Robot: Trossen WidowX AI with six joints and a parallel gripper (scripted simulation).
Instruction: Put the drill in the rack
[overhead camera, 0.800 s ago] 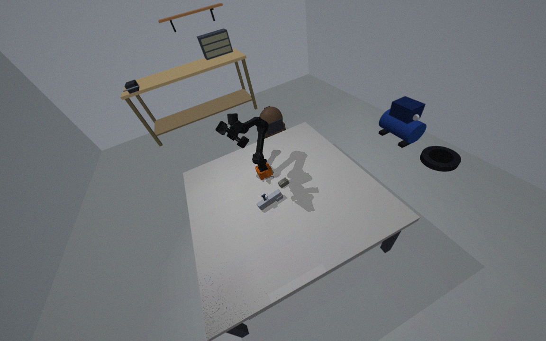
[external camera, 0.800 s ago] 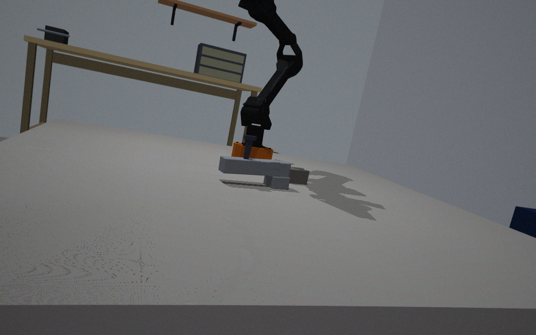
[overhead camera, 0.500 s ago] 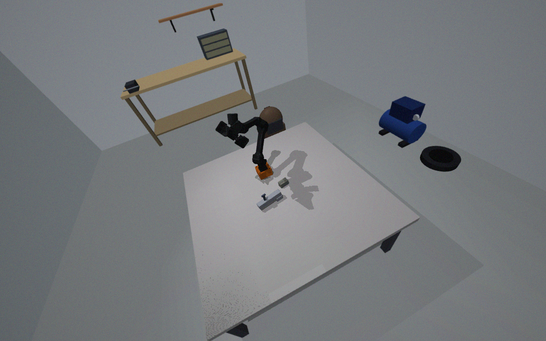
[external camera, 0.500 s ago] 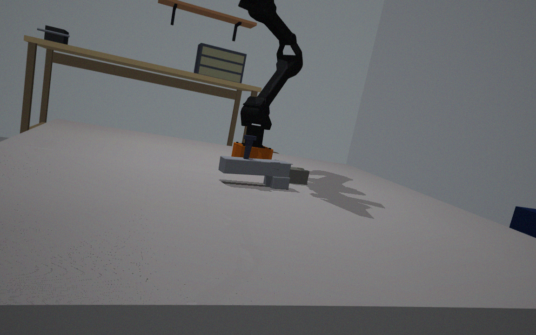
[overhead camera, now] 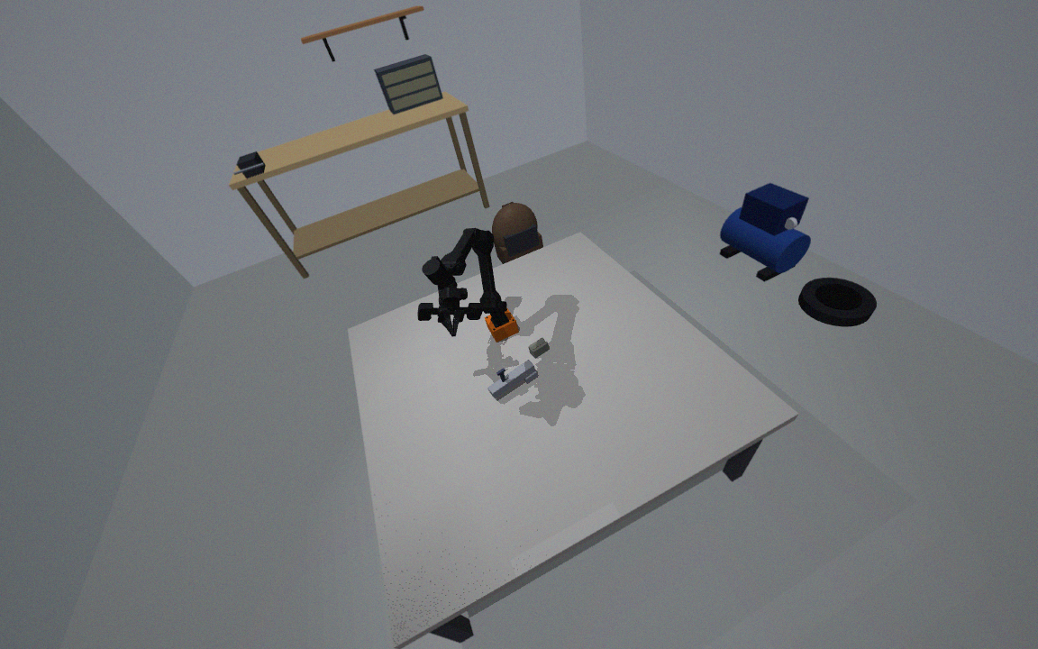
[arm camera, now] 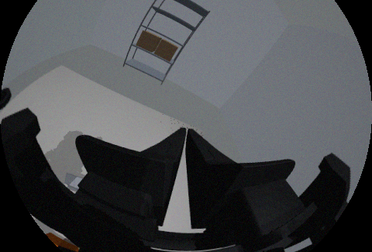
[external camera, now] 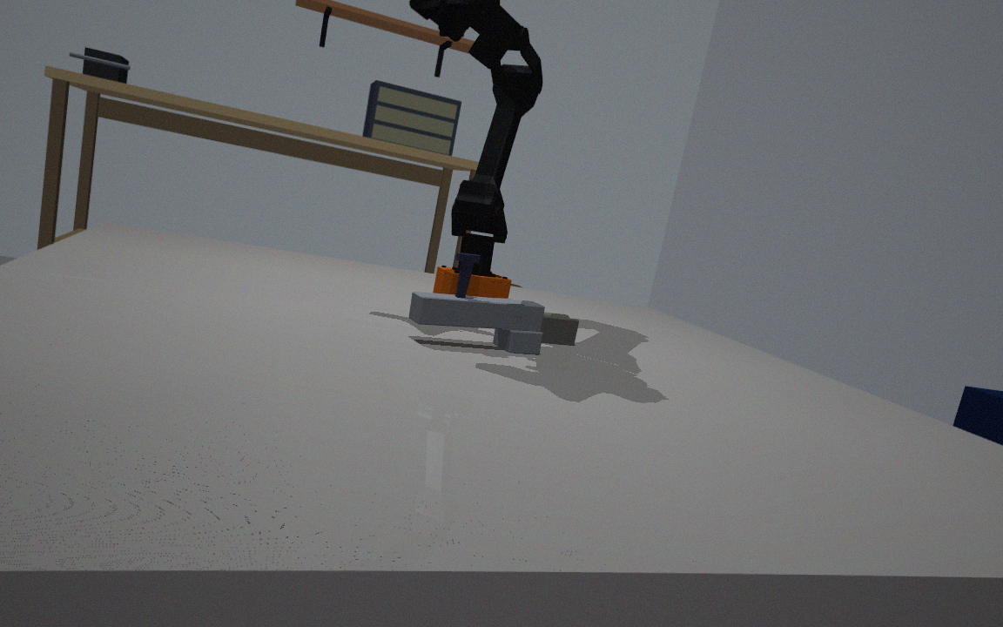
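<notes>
Right now my gripper tip is 310 mm above the dark key, 100 mm to the right of it and 40 mm past it. From my gripper tip the other things lie so: drill (350 mm below, 150 mm to the left, 50 mm behind); grey-olive block (380 mm below, 280 mm to the left, 150 mm behind); grey drill fixture (360 mm below, 130 mm to the left, 50 mm behind).
</notes>
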